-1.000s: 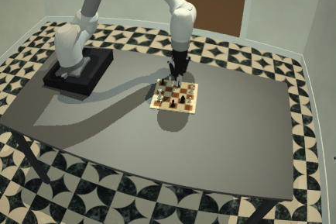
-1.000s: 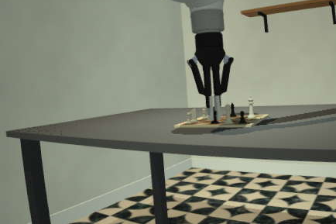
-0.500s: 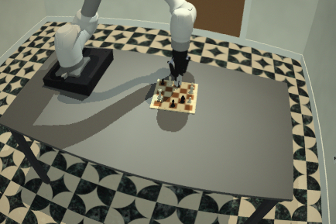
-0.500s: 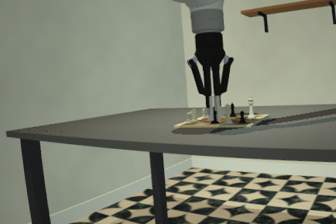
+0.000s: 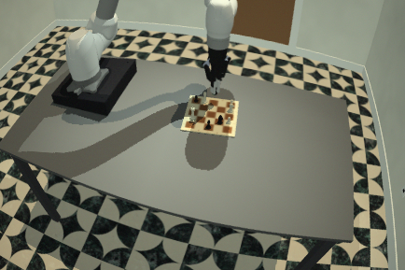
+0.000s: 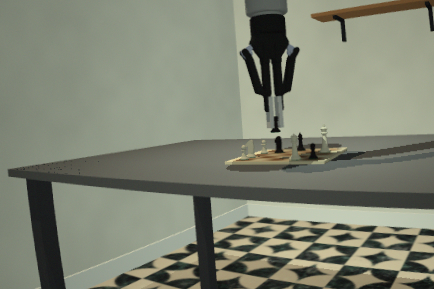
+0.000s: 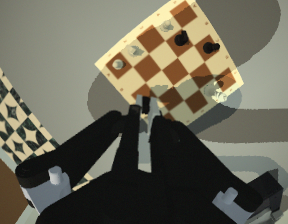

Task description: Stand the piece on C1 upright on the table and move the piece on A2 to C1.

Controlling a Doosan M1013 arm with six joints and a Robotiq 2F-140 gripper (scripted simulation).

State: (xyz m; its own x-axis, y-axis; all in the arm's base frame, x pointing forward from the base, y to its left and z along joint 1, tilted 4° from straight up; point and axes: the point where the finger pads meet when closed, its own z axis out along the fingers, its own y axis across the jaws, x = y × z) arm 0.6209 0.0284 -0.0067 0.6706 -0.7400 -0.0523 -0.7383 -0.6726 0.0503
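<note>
Now: the chessboard 7 cm to the right of my hand and 10 cm below it.
</note>
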